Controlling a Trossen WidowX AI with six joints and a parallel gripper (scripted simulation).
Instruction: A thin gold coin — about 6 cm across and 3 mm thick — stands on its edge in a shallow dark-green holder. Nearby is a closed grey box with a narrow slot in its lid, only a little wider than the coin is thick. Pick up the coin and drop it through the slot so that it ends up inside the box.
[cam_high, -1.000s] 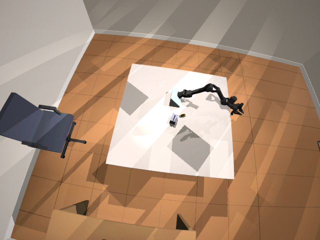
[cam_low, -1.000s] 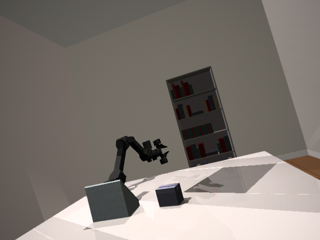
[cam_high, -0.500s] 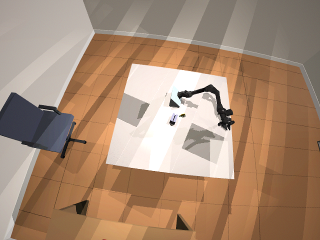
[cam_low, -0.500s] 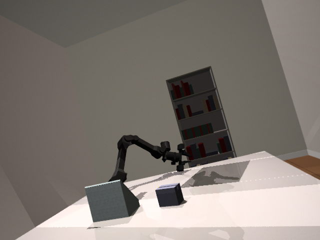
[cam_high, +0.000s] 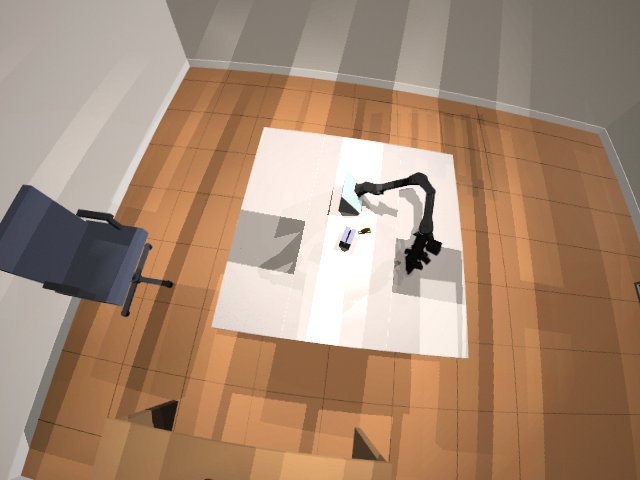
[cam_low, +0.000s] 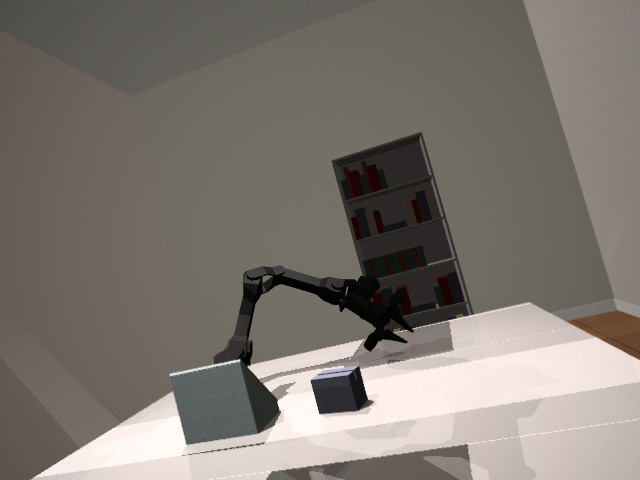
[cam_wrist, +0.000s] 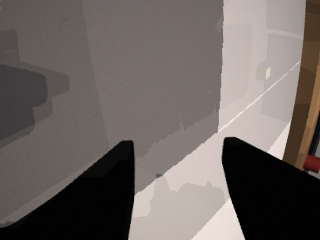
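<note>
The gold coin is 200 mm behind my gripper tip, 250 mm to the right of it and 20 mm below it.
</note>
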